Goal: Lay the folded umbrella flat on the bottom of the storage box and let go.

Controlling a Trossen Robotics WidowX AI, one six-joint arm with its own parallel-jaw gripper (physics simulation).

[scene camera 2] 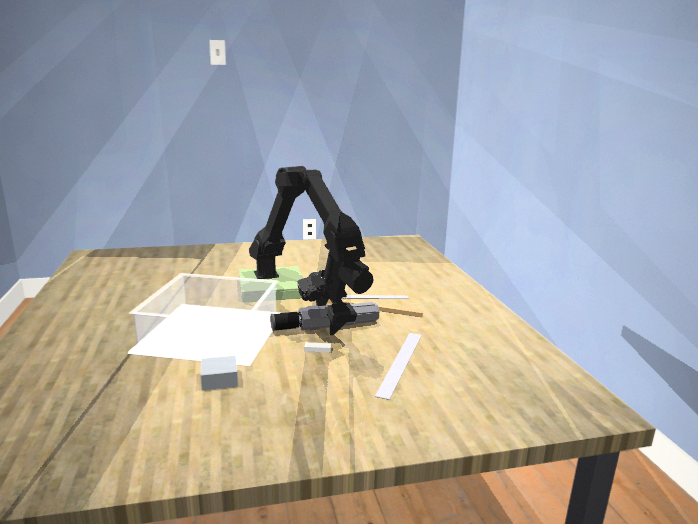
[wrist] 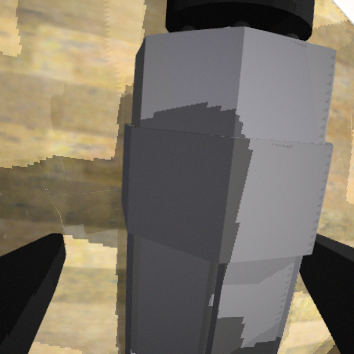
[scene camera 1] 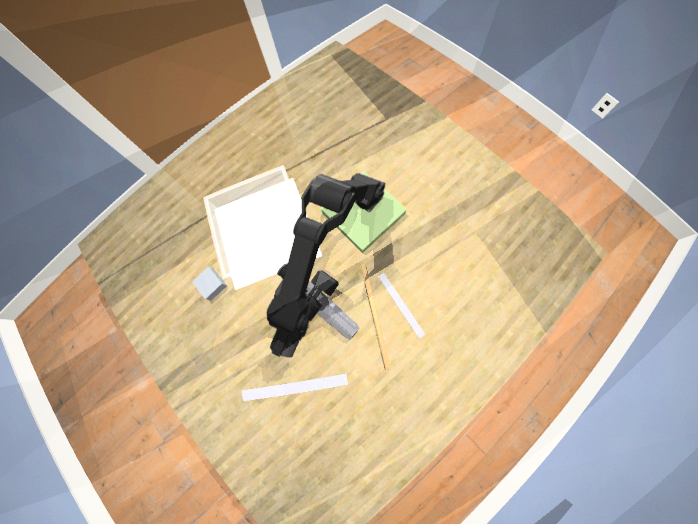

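Where they show: gripper, fingertip midpoint: [scene camera 2: 325, 323] [wrist: 179, 243] [scene camera 1: 316, 302]; arm's base, origin of the base link: [scene camera 2: 266, 274] [scene camera 1: 367, 199].
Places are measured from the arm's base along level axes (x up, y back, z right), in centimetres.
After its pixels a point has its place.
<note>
The folded umbrella [scene camera 1: 339, 320] @[z -17.0, x 1.8, y -32.8 cm] [scene camera 2: 366, 313] @[z -18.6, x 0.1, y -35.2 cm] [wrist: 280, 190] @[z -5.0, x 2.4, y -32.6 cm] is grey and faceted, with a black handle [scene camera 2: 285, 320] @[z 2.3, x 0.6, y -34.2 cm] [wrist: 240, 15] @[z -1.2, x 0.8, y -32.9 cm]. It lies on its side on the table, its handle end close to the storage box. The box [scene camera 1: 215, 242] @[z 23.4, x 6.4, y -39.3 cm] [scene camera 2: 147, 324] @[z 33.8, x 3.7, y -33.5 cm] has pale see-through walls and a bright white bottom [scene camera 1: 256, 236] @[z 20.1, x -2.9, y -30.1 cm] [scene camera 2: 208, 335]. My gripper [scene camera 2: 338, 318] [wrist: 179, 243] @[z -8.2, x -2.2, y -33.2 cm] is open and low over the umbrella, with one finger on each side of its grey body. In the wrist view a gap shows at the left finger; the right fingertip is partly hidden behind the umbrella. The arm hides the gripper in scene camera 1.
A green slab [scene camera 1: 366, 231] @[z -6.3, x 0.0, y -8.4 cm] [scene camera 2: 287, 292] @[z -3.4, x -1.1, y -12.8 cm] is under the arm's base. A wooden stick [scene camera 1: 376, 321] @[z -24.7, x -2.1, y -26.5 cm] [scene camera 2: 403, 311] @[z -30.8, x -2.5, y -31.7 cm] and a white strip [scene camera 1: 401, 305] @[z -27.3, x -3.1, y -18.4 cm] [scene camera 2: 377, 297] @[z -28.4, x -3.1, y -19.3 cm] lie beyond the umbrella. Another white strip [scene camera 1: 294, 387] @[z -19.0, x -3.1, y -55.0 cm] [scene camera 2: 399, 366] @[z -17.9, x -3.1, y -57.0 cm], a small white block [scene camera 2: 317, 347] @[z -2.7, x -2.2, y -44.7 cm] and a grey block [scene camera 1: 208, 283] @[z 19.7, x 0.3, y -50.1 cm] [scene camera 2: 218, 373] @[z 20.8, x 0.2, y -53.6 cm] lie nearer.
</note>
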